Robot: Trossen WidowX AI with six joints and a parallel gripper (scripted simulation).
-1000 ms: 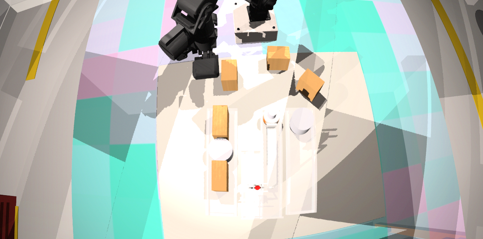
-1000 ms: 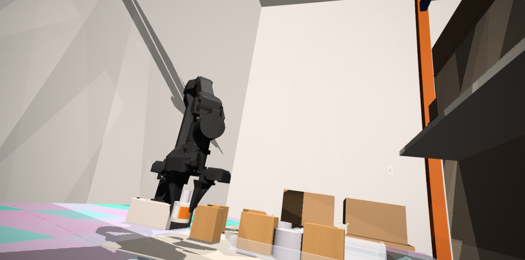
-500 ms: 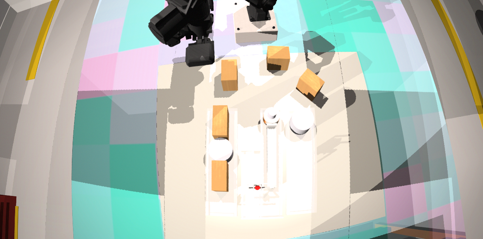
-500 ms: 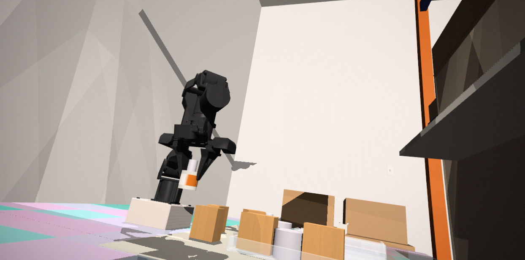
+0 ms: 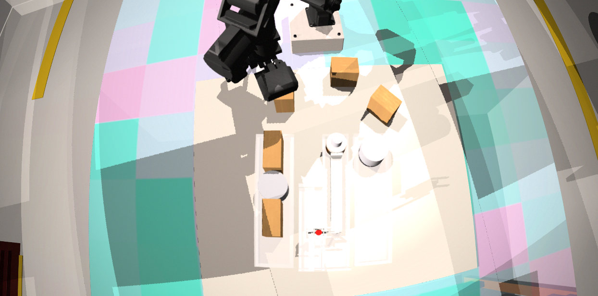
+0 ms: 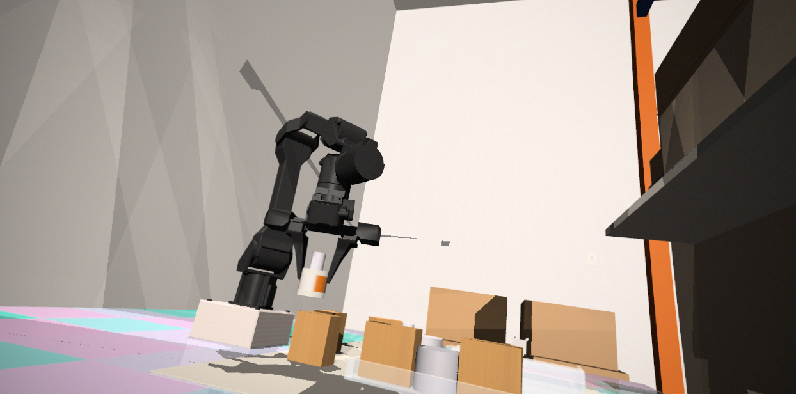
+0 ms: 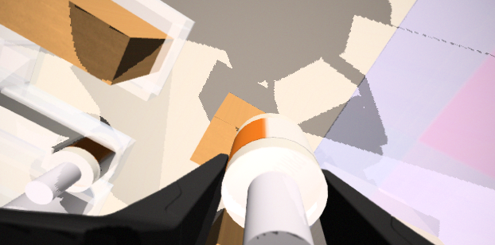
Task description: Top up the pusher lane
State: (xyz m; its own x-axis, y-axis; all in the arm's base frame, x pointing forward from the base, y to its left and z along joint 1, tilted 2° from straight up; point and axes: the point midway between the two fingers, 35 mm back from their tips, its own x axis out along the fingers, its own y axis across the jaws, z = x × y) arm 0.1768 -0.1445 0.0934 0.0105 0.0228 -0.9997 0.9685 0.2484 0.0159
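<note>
The clear sprung lane is 290 mm ahead of my gripper tip, 70 mm to the left of it and 100 mm below it. The rest, counted from my gripper tip: red mark 320 mm ahead, 50 mm to the left, 50 mm below.
</note>
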